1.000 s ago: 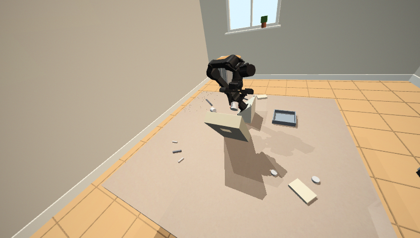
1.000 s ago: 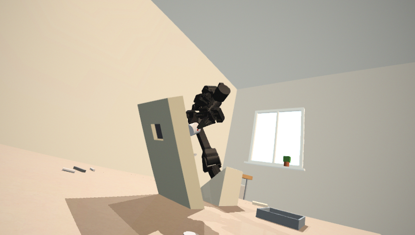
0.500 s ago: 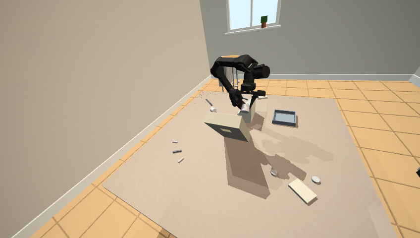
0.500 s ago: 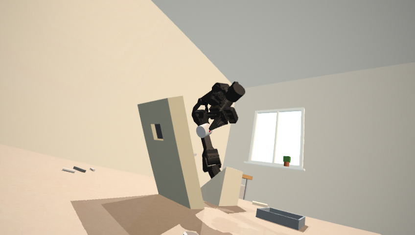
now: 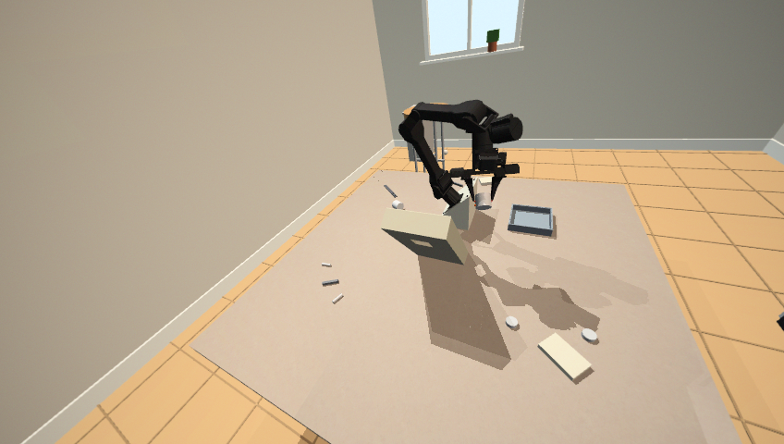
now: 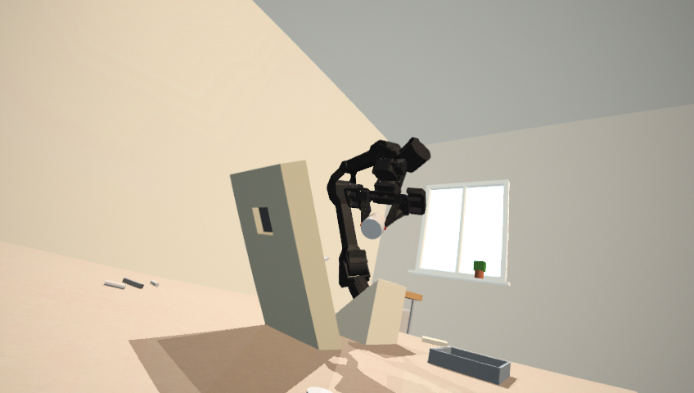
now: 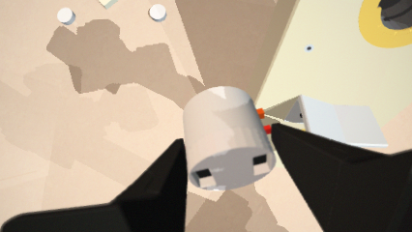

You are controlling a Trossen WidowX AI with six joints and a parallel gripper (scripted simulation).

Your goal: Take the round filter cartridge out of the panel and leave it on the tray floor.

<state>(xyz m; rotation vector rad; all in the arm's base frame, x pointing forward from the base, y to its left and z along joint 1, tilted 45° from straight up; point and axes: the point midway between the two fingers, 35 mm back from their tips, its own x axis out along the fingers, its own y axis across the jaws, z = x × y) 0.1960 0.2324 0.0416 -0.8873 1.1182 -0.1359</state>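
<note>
Right now the grey-blue tray is 29 cm behind my gripper tip, 14 cm to the left of it and 25 cm below it. From my gripper tip the other things lie so: cream service panel 9 cm ahead, 13 cm to the right, 10 cm below; then filter cartridge right at my gripper tip.
</note>
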